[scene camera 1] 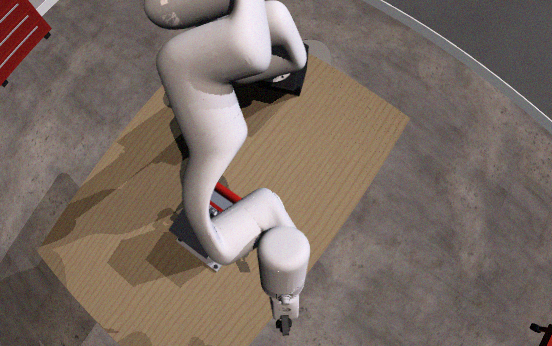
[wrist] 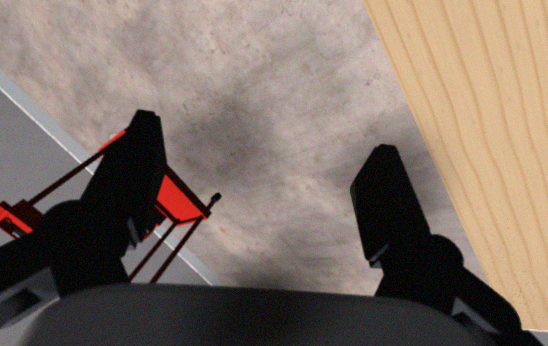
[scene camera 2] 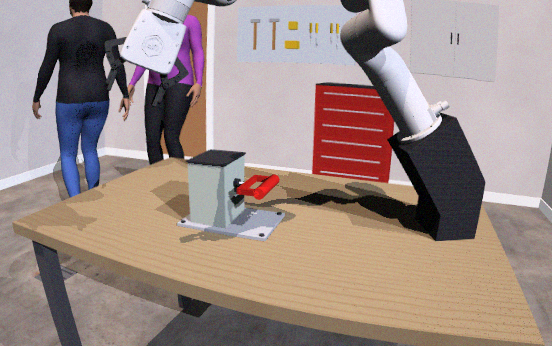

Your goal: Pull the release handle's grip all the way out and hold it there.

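Note:
The release handle's red grip [scene camera 1: 227, 192] [scene camera 2: 267, 186] sticks out from the front of a grey-green box [scene camera 2: 207, 192] with a dark top, on a light base plate [scene camera 2: 265, 225] on the table. In scene camera 1 the arm hides much of the box and grip. In scene camera 2 a short dark stem shows between grip and box. My gripper [scene camera 2: 134, 94] [wrist: 267, 153] is open and empty, high up and well apart from the handle, beyond the table's edge. In the wrist view floor shows between its fingers; the handle does not show there.
The wooden table [scene camera 1: 320, 150] [scene camera 2: 350, 260] [wrist: 475, 100] carries my arm's black pedestal [scene camera 2: 450, 185]. A red drawer cabinet [scene camera 2: 350, 135] stands behind the table. Two people, one in a black top [scene camera 2: 82, 55] and one in purple [scene camera 2: 195, 45], stand behind it. A red cart [wrist: 180, 200] stands on the floor.

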